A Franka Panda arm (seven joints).
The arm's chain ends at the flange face. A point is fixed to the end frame.
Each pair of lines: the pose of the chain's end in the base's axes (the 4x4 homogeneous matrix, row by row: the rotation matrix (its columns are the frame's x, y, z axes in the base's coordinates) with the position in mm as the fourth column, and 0 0 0 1 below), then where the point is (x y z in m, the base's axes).
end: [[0.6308 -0.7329 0.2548 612.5], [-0.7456 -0.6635 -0.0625 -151.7], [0.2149 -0.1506 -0.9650 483.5], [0 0 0 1]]
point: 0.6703 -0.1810 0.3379
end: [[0.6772 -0.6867 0.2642 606.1], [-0.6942 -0.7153 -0.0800 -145.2], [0.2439 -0.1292 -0.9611 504.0], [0 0 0 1]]
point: 0.6666 -0.1758 0.3598
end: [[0.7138 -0.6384 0.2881 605.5], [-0.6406 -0.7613 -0.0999 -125.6], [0.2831 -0.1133 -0.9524 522.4], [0 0 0 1]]
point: 0.6706 -0.1578 0.3806
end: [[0.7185 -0.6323 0.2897 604.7], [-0.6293 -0.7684 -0.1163 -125.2], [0.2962 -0.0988 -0.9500 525.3], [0 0 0 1]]
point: 0.6702 -0.1597 0.3842
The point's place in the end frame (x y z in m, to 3 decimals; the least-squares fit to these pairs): 0.027 -0.001 0.157
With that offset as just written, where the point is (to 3 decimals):
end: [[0.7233 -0.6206 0.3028 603.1], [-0.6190 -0.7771 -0.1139 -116.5], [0.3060 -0.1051 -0.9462 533.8], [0 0 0 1]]
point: 0.671 -0.150 0.394
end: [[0.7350 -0.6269 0.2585 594.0], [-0.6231 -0.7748 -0.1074 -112.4], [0.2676 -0.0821 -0.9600 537.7], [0 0 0 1]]
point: 0.655 -0.145 0.394
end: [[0.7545 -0.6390 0.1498 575.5], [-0.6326 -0.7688 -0.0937 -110.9], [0.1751 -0.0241 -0.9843 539.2], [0 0 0 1]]
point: 0.620 -0.142 0.389
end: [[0.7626 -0.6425 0.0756 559.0], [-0.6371 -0.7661 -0.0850 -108.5], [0.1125 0.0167 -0.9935 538.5], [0 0 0 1]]
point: 0.592 -0.138 0.386
